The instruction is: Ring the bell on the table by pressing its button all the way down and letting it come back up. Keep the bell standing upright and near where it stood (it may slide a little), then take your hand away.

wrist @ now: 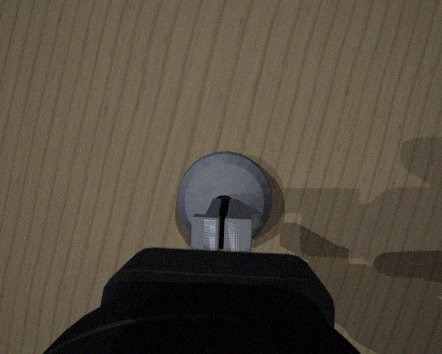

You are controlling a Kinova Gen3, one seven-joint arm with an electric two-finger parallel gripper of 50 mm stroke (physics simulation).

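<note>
The bell is a round grey dome that stands upright on the wood-grained table, at the middle of the wrist view. Its dark button shows as a thin dark sliver at the fingertips; the rest is hidden behind them. My gripper is shut with nothing between its fingers. Its tips are over the button at the centre of the dome, at or very near it. Whether they touch the button, and how far down it is, cannot be told from this view. The finger pads hide the near part of the dome.
Dark shadows of the arm and gripper fall on the table to the right of the bell. The black gripper body covers the bottom middle of the view. No other object shows around the bell.
</note>
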